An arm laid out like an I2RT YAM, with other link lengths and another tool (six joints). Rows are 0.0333 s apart.
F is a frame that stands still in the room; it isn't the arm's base.
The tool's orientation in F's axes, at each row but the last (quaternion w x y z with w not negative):
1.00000 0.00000 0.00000 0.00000
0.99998 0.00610 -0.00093 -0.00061
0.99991 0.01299 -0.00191 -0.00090
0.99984 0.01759 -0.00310 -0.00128
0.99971 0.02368 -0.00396 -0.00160
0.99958 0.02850 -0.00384 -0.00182
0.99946 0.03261 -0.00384 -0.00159
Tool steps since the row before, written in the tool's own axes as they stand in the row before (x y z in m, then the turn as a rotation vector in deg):
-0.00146 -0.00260 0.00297 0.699 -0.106 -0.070
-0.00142 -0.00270 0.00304 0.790 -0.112 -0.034
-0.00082 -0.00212 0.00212 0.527 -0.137 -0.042
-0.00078 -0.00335 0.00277 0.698 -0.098 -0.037
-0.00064 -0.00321 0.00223 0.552 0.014 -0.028
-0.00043 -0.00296 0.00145 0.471 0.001 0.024
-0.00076 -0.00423 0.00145 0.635 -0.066 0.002
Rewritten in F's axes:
-0.00146 -0.00260 0.00297 0.699 -0.106 -0.070
-0.00143 -0.00274 0.00300 0.790 -0.113 -0.034
-0.00083 -0.00217 0.00206 0.527 -0.137 -0.044
-0.00081 -0.00344 0.00265 0.698 -0.099 -0.036
-0.00067 -0.00331 0.00207 0.552 0.013 -0.023
-0.00045 -0.00304 0.00128 0.471 -0.002 0.028
-0.00078 -0.00431 0.00117 0.635 -0.068 0.003

